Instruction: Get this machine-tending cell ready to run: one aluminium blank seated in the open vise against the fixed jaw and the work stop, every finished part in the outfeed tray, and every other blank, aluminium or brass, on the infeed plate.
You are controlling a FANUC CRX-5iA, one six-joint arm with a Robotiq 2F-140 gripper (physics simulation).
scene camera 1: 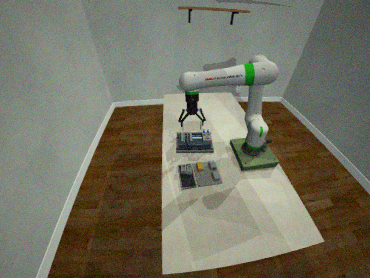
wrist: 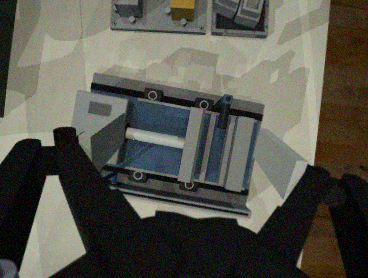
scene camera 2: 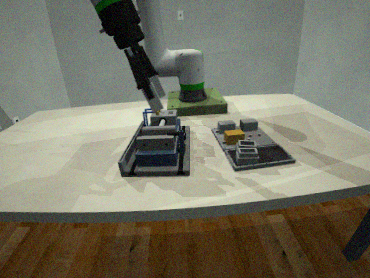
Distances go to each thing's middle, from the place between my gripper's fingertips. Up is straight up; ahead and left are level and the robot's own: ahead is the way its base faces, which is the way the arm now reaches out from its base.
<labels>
My gripper is now 50 mm past the infeed plate (wrist: 148,23), 280 mm to the right of it and 160 mm above it. Also, from my hand: dark outfeed tray (scene camera 2: 271,154) (100 mm ahead, 280 mm to the left, 160 mm below).
</labels>
